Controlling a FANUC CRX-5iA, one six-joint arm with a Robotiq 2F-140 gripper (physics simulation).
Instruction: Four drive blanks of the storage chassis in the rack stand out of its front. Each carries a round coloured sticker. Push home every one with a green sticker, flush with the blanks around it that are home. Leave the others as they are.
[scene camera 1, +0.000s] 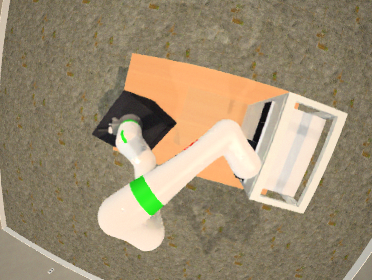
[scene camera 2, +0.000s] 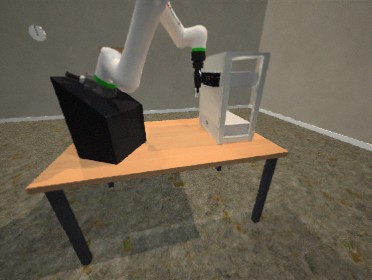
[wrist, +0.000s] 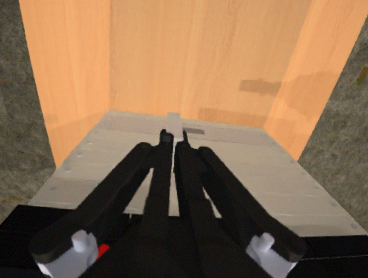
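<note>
The storage chassis (scene camera 1: 259, 131) (scene camera 2: 212, 79) (wrist: 335, 247) is a black band high in the rack's front. Small coloured specks show on it in scene camera 2, too small to tell how far each blank stands out. A red patch (wrist: 102, 251) shows beside the gripper's left linkage in the wrist view. My gripper (scene camera 2: 197, 92) (wrist: 172, 122) is shut and empty, pointing down close in front of the chassis, its fingertips lower than the black band. A pale tip shows at the fingertips. The arm hides the gripper in scene camera 1, and the gripper hides much of the chassis front in the wrist view.
The pale rack (scene camera 1: 274, 145) (scene camera 2: 224, 102) stands at one end of the wooden table (scene camera 1: 200, 72) (scene camera 2: 165, 135) (wrist: 200, 55). Pale front panels (wrist: 255, 175) lie below the chassis. A black pedestal (scene camera 1: 157, 120) (scene camera 2: 125, 132) stands at the other end, with part of an arm above it.
</note>
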